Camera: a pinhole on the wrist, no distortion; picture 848 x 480 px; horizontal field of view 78.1 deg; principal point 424.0 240.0 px. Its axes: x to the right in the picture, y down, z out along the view. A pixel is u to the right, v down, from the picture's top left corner.
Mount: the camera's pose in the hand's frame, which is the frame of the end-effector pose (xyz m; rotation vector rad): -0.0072 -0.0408 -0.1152 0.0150 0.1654 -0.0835
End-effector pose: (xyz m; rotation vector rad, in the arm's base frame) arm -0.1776 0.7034 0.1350 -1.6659 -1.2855 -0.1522
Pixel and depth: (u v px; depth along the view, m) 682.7 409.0 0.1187
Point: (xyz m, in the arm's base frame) -0.1507 0.7461 0.1895
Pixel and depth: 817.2 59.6 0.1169
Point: -0.2020 0.7513 0.2558
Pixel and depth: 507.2 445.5 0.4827
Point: -0.1561 1.0789 -0.0226
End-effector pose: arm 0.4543 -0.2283 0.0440 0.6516 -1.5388 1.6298
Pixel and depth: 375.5 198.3 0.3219
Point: 0.4740 -0.4316 0.1238
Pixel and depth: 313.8 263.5 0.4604
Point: 0.4347 -0.5822 0.0836
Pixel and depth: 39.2 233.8 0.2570
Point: 0.5418 -0.4251 -0.0358
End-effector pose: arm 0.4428 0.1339 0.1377 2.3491 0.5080 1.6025
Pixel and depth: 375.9 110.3 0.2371
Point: 0.5434 0.2280 0.0573
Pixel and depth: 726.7 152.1 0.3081
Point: 0.6460 0.3253 0.2160
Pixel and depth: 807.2 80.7 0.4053
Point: 0.7469 0.4532 0.2624
